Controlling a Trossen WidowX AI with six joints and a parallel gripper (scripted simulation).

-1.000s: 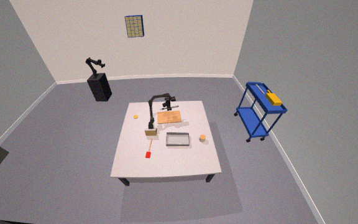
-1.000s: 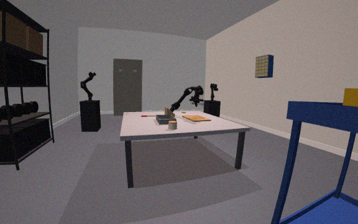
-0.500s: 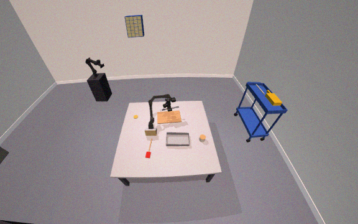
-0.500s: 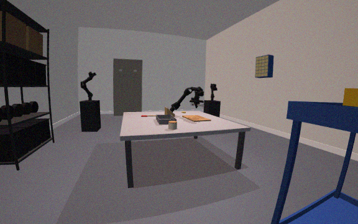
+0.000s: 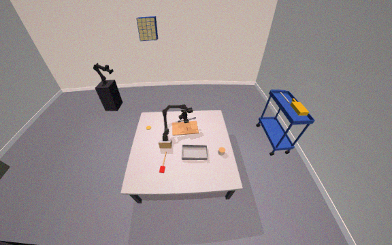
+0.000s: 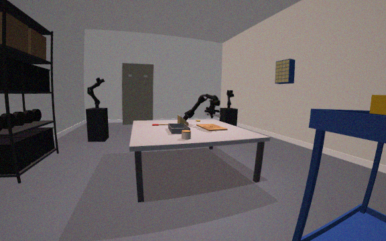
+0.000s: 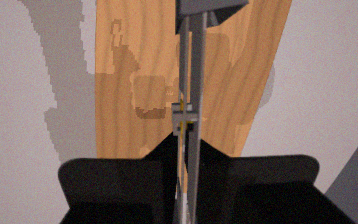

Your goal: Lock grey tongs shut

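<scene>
Right now my gripper tip is 11 cm above the board and 1 cm past it. Also, from my gripper tip: grey roasting tin 43 cm to the right, 14 cm ahead, 9 cm below; then yellow object 53 cm behind, 11 cm below, 2 cm to the right.
</scene>
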